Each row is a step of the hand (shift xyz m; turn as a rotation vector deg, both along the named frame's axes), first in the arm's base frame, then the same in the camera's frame.
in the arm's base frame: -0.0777 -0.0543 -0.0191 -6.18 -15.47 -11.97
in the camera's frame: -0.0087 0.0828 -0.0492 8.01 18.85 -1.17
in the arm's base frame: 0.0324 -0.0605 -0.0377 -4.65 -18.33 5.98
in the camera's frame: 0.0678 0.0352 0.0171 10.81 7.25 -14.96
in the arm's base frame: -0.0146 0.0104 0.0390 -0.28 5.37 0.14
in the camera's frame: -0.0182 -0.0227 -0.0315 -4.27 -2.46 2.16
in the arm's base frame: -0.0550 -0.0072 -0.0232 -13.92 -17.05 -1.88
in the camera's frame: -0.0297 0.0505 -0.0137 3.99 17.24 -13.23
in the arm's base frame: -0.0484 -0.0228 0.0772 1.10 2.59 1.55
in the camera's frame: -0.0156 -0.0135 -0.0916 -1.29 -2.89 0.56
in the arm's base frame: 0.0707 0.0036 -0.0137 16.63 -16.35 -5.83
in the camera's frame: 0.0434 -0.0329 0.0473 23.34 2.08 5.35
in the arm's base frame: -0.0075 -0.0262 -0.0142 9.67 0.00 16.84
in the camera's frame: 0.0154 0.0261 -0.0050 5.93 -16.85 -7.61
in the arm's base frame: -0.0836 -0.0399 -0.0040 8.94 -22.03 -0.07
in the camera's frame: -0.0238 0.0693 -0.0569 22.56 5.28 -5.32
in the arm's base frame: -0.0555 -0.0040 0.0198 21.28 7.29 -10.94
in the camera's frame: -0.0333 0.0203 -0.0443 8.47 -8.25 22.04
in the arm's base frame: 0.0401 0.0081 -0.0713 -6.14 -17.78 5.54
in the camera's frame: 0.0213 0.0212 0.0765 9.44 8.14 -15.14
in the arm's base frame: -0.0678 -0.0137 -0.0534 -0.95 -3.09 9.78
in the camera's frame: -0.0325 0.0811 -0.0007 1.54 -4.58 -9.10
